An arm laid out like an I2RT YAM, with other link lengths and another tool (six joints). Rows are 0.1 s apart.
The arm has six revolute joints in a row. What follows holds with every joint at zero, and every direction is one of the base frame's.
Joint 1 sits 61.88 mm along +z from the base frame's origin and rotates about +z.
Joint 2 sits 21.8 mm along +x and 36.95 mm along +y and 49.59 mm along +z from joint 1 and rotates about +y.
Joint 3 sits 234.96 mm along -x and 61.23 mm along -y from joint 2 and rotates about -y.
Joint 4 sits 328.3 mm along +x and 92.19 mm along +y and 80.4 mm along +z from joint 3 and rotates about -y.
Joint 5 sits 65.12 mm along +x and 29.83 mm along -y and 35.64 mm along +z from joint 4 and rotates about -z.
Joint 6 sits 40.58 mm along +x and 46.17 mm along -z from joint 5 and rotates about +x.
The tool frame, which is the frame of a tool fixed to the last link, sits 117 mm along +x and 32 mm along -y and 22 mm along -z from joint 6; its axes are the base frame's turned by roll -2.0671, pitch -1.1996 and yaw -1.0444 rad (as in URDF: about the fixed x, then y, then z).
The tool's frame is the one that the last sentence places.
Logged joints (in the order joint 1, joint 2, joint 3, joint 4, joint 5, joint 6), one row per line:
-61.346, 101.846, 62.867, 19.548, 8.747, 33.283
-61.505, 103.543, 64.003, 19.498, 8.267, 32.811
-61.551, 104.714, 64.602, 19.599, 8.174, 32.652
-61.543, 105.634, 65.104, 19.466, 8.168, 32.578
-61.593, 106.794, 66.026, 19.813, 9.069, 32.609
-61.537, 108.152, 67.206, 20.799, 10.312, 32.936
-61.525, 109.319, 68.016, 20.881, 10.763, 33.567
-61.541, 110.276, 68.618, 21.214, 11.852, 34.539
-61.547, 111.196, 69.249, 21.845, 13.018, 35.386
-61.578, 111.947, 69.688, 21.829, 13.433, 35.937
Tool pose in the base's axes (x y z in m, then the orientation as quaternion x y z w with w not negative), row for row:
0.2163, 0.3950, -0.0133, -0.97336, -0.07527, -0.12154, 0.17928
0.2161, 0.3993, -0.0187, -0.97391, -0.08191, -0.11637, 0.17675
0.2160, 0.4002, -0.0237, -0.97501, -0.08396, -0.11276, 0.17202
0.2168, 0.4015, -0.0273, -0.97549, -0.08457, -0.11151, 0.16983
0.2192, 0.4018, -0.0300, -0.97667, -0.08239, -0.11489, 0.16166
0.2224, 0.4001, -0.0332, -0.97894, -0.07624, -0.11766, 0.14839
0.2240, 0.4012, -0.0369, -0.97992, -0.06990, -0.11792, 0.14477
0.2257, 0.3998, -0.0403, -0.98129, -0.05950, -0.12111, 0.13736
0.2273, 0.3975, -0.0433, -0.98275, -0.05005, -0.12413, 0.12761
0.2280, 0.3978, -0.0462, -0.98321, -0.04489, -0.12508, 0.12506
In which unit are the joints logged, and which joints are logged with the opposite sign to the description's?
The joints are logged in degrees. Opposite sign: joint 1, joint 4.
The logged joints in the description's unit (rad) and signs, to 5 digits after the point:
1.07069, 1.77755, 1.09724, -0.34118, 0.15266, 0.58090
1.07346, 1.80717, 1.11706, -0.34030, 0.14429, 0.57266
1.07427, 1.82760, 1.12752, -0.34207, 0.14266, 0.56988
1.07413, 1.84366, 1.13628, -0.33975, 0.14256, 0.56859
1.07500, 1.86391, 1.15237, -0.34580, 0.15828, 0.56913
1.07402, 1.88761, 1.17297, -0.36301, 0.17998, 0.57484
1.07381, 1.90798, 1.18710, -0.36444, 0.18785, 0.58585
1.07409, 1.92468, 1.19761, -0.37025, 0.20686, 0.60282
1.07420, 1.94074, 1.20862, -0.38127, 0.22721, 0.61760
1.07474, 1.95384, 1.21629, -0.38099, 0.23445, 0.62722

